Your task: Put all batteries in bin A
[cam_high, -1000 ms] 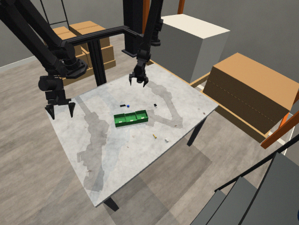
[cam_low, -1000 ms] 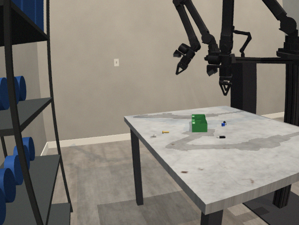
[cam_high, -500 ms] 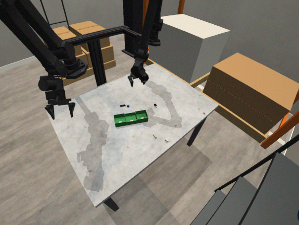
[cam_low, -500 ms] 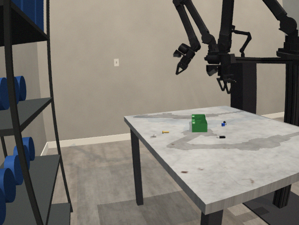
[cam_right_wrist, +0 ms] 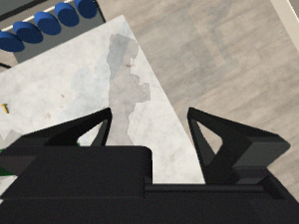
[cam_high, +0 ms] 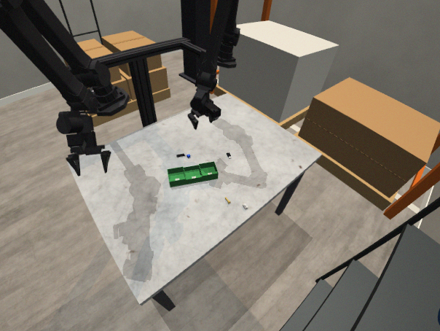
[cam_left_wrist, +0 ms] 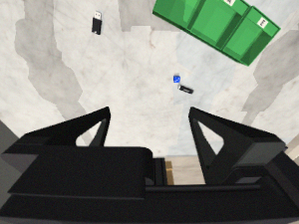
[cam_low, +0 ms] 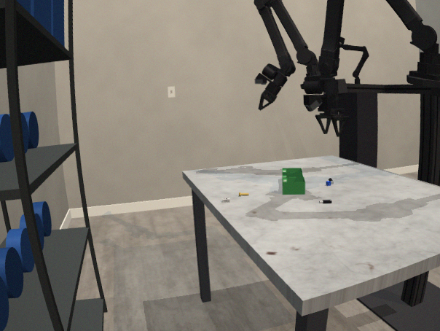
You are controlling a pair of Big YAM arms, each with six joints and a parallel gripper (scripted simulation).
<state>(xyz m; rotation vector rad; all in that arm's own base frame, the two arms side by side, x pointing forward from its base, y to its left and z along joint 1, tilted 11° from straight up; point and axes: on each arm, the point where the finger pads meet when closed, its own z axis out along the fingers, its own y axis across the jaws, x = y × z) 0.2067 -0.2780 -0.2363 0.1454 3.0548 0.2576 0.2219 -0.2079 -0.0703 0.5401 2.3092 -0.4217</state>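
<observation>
My left gripper is now 210 mm above the black battery, 100 mm to the left of it and 80 mm past it. Also, from my left hand: yellow screw 320 mm ahead, 210 mm below, 120 mm to the right; then blue piece 210 mm below, 70 mm to the right, 40 mm behind; then green three-compartment bin 200 mm below, 150 mm to the right, 90 mm ahead.
</observation>
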